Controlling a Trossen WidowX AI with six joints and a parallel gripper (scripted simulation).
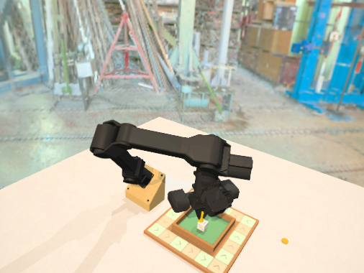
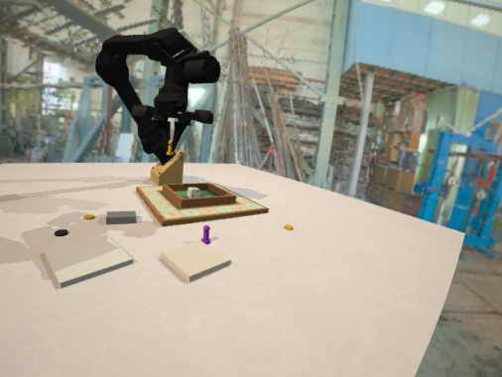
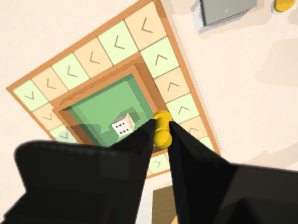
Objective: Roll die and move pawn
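The white die lies 40 mm behind my gripper tip, 80 mm to the left of it and 120 mm below it. Also, from my gripper tip: yellow pawn 10 mm above; green tray floor 40 mm behind, 90 mm to the left, 130 mm below; grey block 70 mm ahead, 110 mm to the right, 130 mm below.
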